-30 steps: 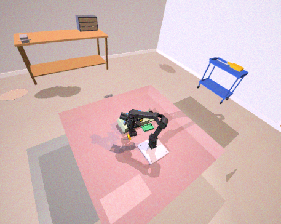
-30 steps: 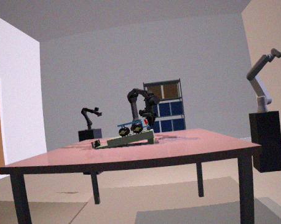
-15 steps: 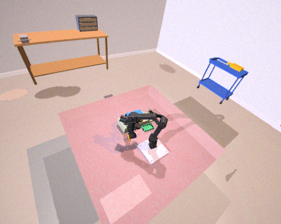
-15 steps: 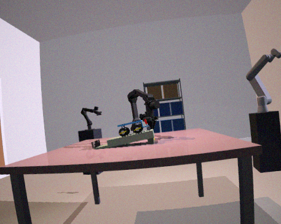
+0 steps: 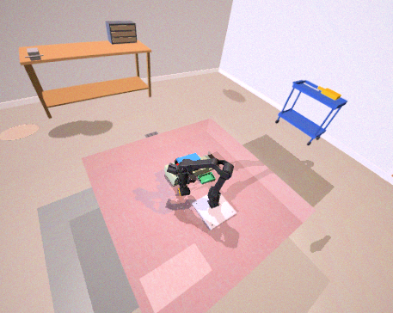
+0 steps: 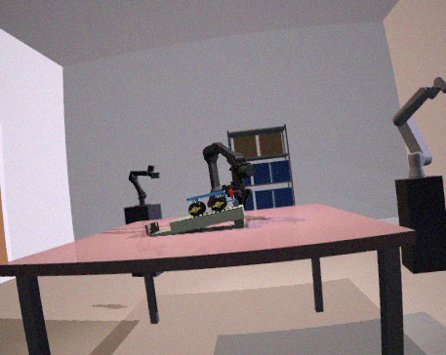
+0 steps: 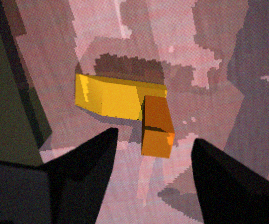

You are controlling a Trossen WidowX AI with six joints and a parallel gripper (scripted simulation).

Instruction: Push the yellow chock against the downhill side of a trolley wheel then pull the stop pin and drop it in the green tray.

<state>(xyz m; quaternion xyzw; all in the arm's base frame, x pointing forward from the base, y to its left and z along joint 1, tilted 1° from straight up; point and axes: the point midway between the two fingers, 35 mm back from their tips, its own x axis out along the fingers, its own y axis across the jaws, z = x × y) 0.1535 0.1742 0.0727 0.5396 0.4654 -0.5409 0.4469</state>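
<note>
Now: the yellow chock 4 cm below my gripper tip, 2 cm ahead of it and 1 cm to the right of it. Round my gripper tip: stop pin: 13 cm ahead, 7 cm above, 1 cm to the right; pale green ramp: 17 cm ahead, 12 cm to the right, 1 cm below; blue-topped trolley: 17 cm ahead, 11 cm to the right, 6 cm above.
</note>
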